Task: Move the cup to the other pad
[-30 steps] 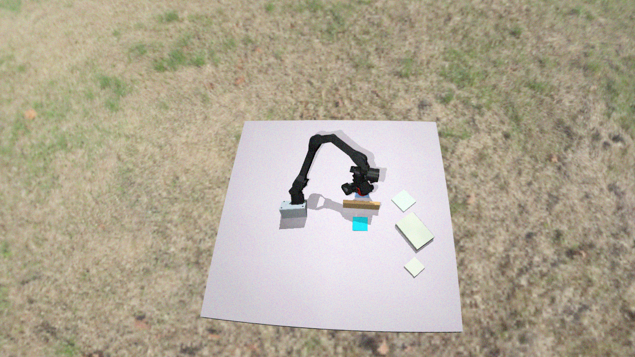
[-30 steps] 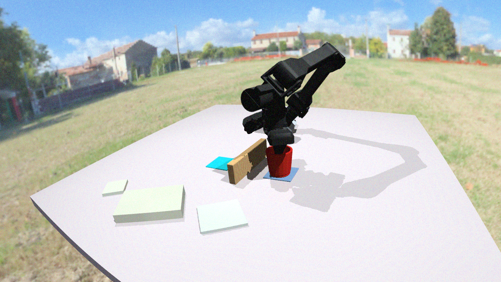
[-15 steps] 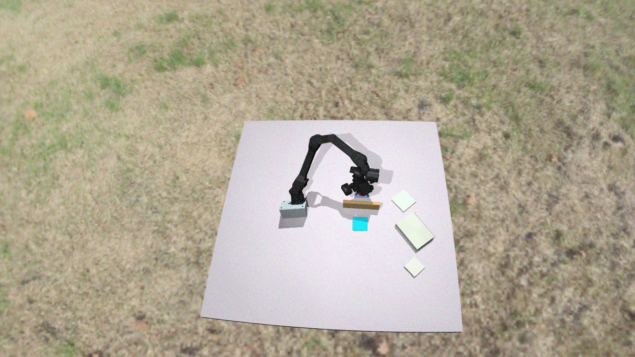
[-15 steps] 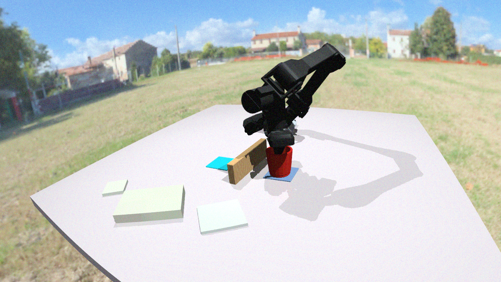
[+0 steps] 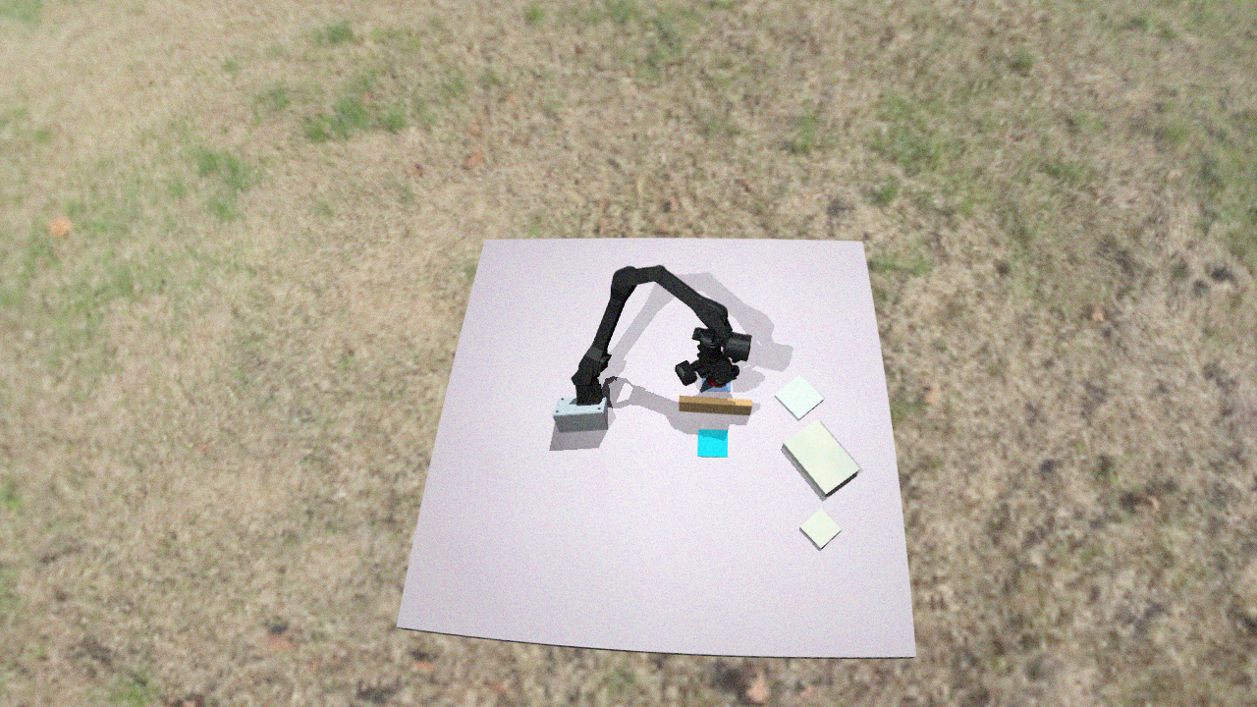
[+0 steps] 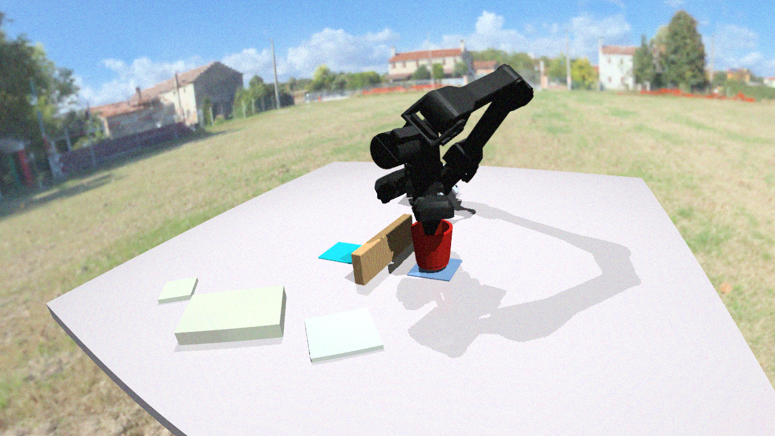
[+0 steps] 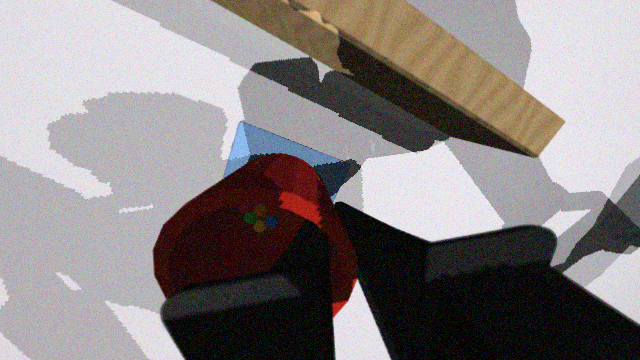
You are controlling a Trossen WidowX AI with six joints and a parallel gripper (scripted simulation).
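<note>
Now: gripper tip 18 cm to the left of the cyan pad and 5 cm above it. The rest, counted from my gripper tip: wooden wall (8 cm to the right, 3 cm below, 1 cm ahead); red cup (3 cm ahead, 1 cm to the left); light blue pad (5 cm below, 3 cm ahead, 2 cm to the left).
</note>
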